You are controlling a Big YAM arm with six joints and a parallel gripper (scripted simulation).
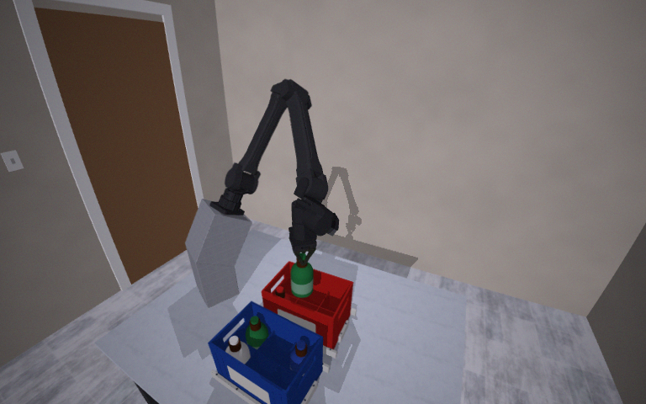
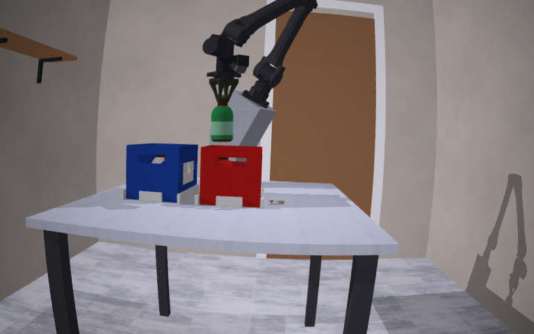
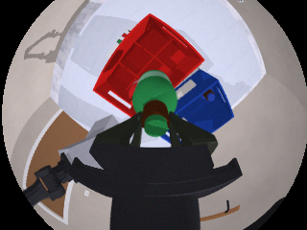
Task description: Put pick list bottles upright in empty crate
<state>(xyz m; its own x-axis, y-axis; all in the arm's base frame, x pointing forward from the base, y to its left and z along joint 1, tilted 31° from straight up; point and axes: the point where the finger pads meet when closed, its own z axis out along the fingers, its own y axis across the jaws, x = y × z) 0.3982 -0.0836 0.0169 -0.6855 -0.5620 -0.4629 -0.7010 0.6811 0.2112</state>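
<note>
Right now the red crate is 10 mm behind my hand, 40 mm to the left of it and 250 mm below it. From my hand the other things lie so: blue crate: 200 mm to the right, 250 mm below; red-label bottle: 100 mm behind, 10 mm to the right, 240 mm below; blue bottle: 90 mm ahead, 150 mm to the right, 240 mm below.
</note>
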